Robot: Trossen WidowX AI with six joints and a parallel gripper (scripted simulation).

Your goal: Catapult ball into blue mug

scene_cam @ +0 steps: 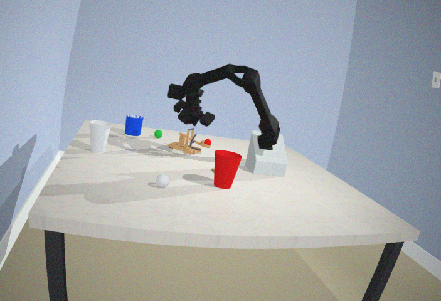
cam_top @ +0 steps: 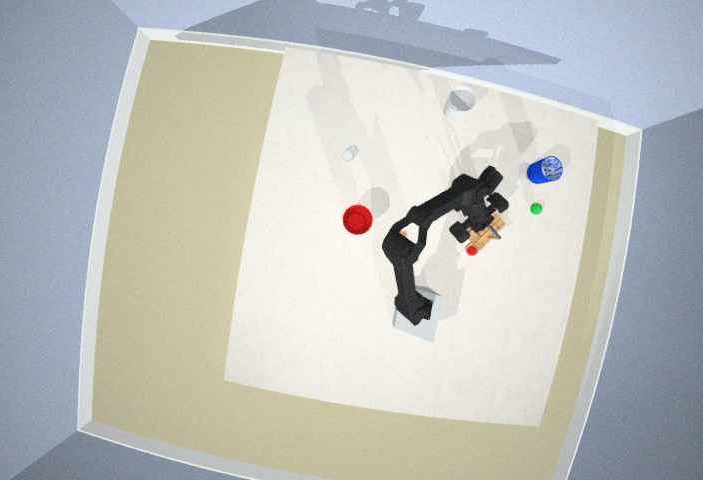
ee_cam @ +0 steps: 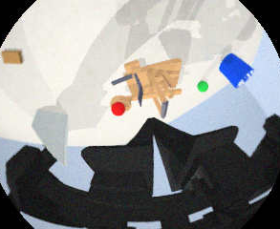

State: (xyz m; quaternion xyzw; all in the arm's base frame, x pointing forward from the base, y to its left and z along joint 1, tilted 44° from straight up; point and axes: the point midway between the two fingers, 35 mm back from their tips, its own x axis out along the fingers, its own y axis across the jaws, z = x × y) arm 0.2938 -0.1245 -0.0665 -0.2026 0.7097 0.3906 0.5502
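My gripper tip is 70 mm past the red ball, 10 mm to the left of it and 70 mm above it. The rest, counted from my gripper tip: small tan block 60 mm behind, 250 mm to the left, 130 mm below; catapult 10 mm behind, 30 mm to the right, 80 mm below; green ball 120 mm ahead, 260 mm to the right, 110 mm below.
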